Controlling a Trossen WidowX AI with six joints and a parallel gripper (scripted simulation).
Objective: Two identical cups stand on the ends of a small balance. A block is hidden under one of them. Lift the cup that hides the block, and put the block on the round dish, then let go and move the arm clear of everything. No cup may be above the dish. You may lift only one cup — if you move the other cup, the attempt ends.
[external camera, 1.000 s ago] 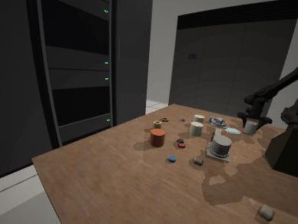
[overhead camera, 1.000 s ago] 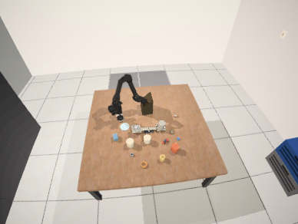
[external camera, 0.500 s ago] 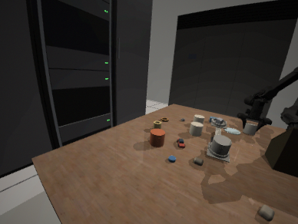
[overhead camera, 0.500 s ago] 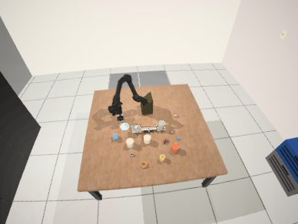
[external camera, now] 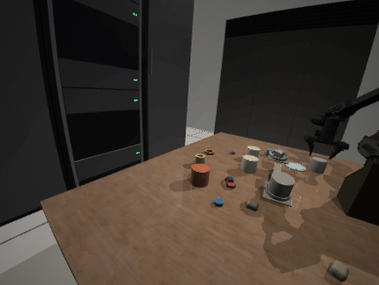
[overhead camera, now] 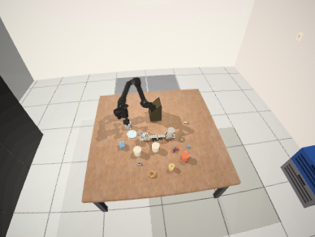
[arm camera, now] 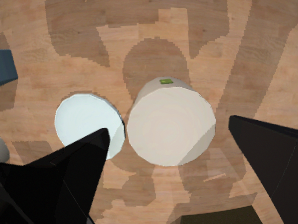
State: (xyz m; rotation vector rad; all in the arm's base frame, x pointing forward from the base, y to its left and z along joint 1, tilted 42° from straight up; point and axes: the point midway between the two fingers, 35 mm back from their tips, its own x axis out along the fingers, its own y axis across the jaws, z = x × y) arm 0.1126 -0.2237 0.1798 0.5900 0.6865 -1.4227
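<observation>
The grey cup lies 10 mm to the right of my gripper tip and 40 mm below it. Also, from my gripper tip: grey block (200 mm ahead, 160 mm to the left, 10 mm above); then blue block (230 mm ahead, 60 mm to the right, 50 mm below); then round pale blue dish (100 mm ahead, 40 mm to the left, 70 mm below).
</observation>
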